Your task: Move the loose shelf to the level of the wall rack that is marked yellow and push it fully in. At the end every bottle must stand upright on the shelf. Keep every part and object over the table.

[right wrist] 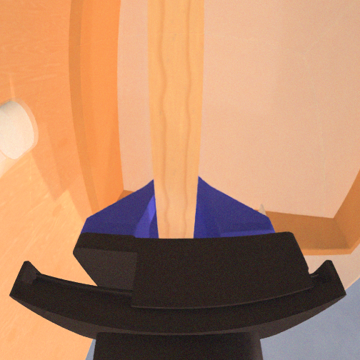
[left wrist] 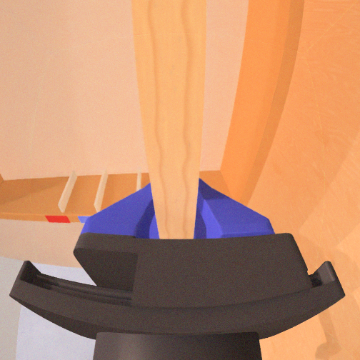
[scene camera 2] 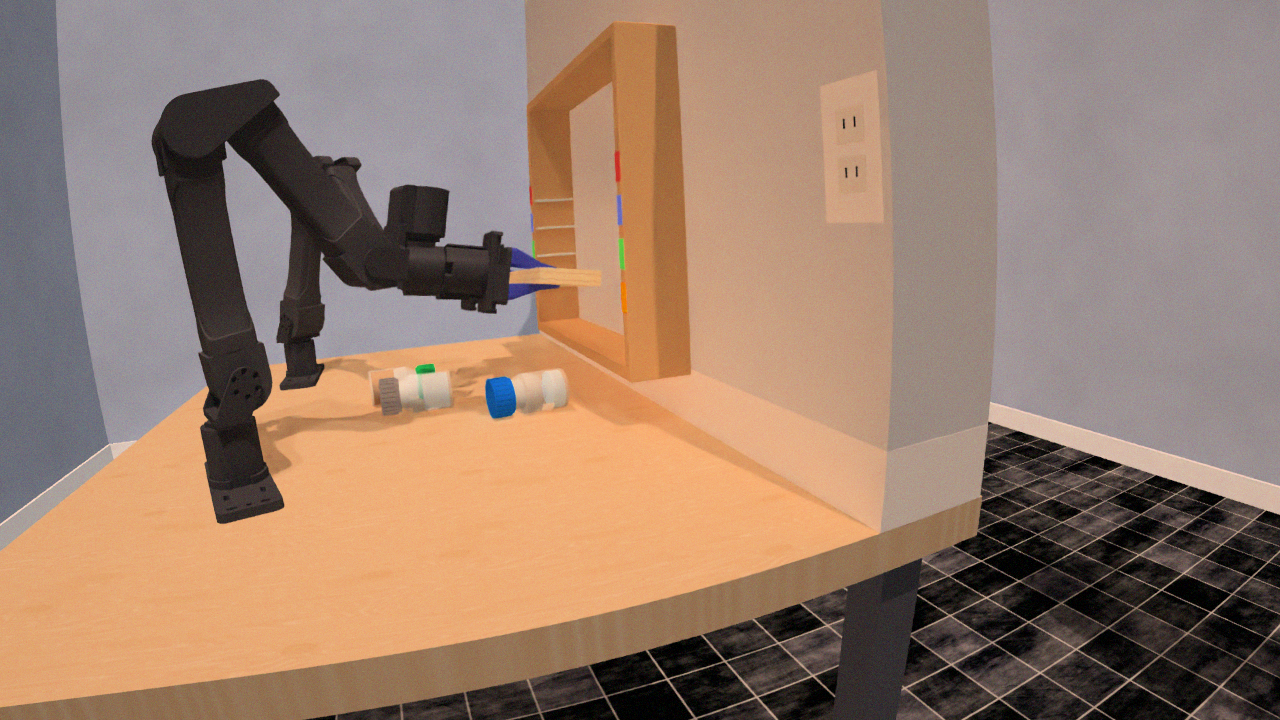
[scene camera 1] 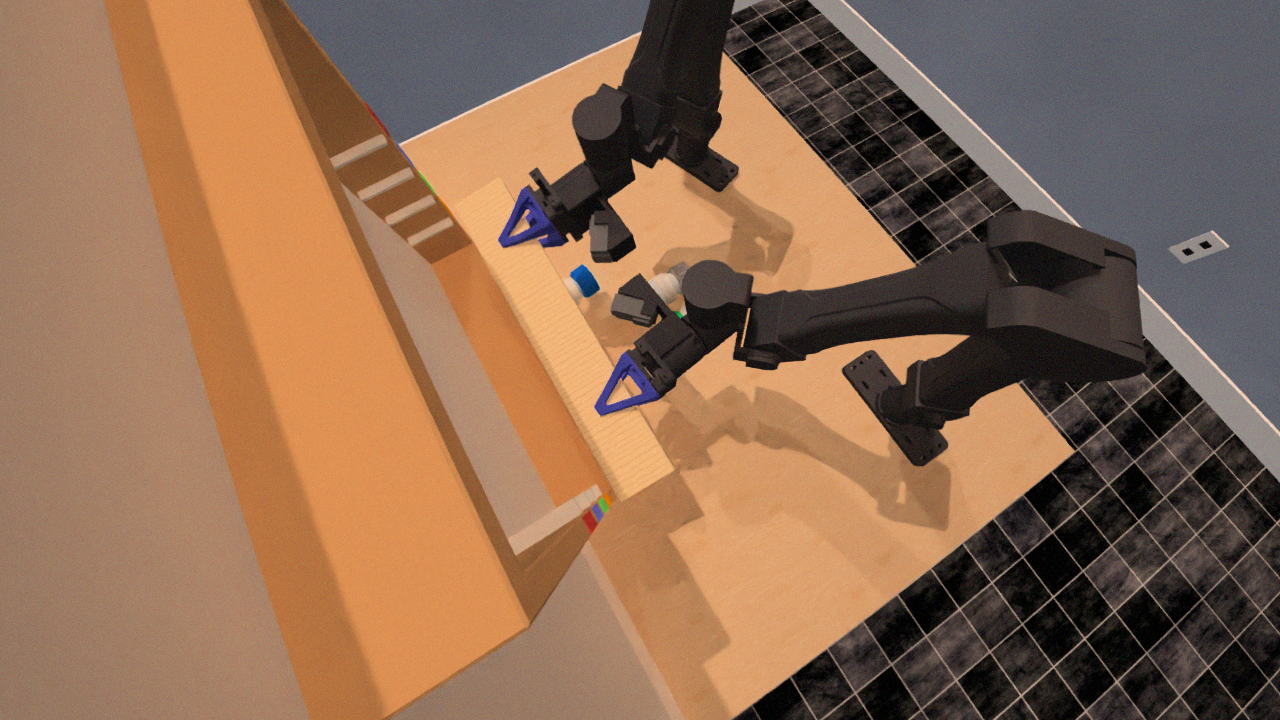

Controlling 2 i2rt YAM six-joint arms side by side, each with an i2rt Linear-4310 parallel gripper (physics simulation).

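The loose shelf [scene camera 1: 554,331] [scene camera 2: 581,277] [left wrist: 175,100] [right wrist: 176,100] is a pale wooden board, held roughly level in the air before the rack opening. My left gripper [scene camera 1: 601,409] [left wrist: 177,181] and right gripper [scene camera 1: 504,242] [scene camera 2: 553,275] [right wrist: 176,187] are shut on its front edge. The wall rack [scene camera 2: 657,197] [scene camera 1: 295,268] has red, blue, green and orange-yellow marks; the orange-yellow mark [scene camera 2: 623,297] is lowest. A blue-capped bottle [scene camera 1: 583,281] [scene camera 2: 528,392], a grey-capped bottle [scene camera 2: 425,391] [scene camera 1: 664,287] and a largely hidden green-capped bottle [scene camera 2: 425,368] lie on the table.
Pale support strips [scene camera 1: 384,183] [scene camera 2: 554,227] [left wrist: 101,190] run along the rack's inner sides. The rack's bottom board [scene camera 1: 501,358] lies below the shelf. The bottles lie under and beside the arms. The table [scene camera 2: 537,537] meets the wall below the rack.
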